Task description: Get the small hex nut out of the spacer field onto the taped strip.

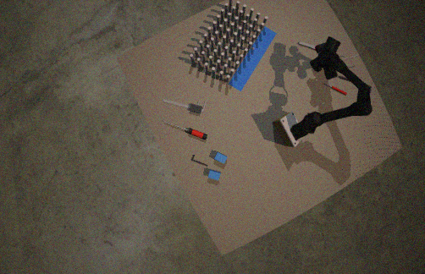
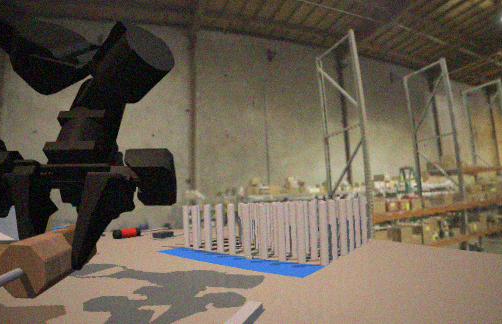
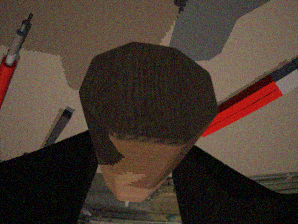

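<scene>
My gripper tip is 10 cm to the left of the wooden-handled tool and 2 cm past it. Also, from my gripper tip: blue taped strip 33 cm to the left, 24 cm ahead, 8 cm below.
</scene>
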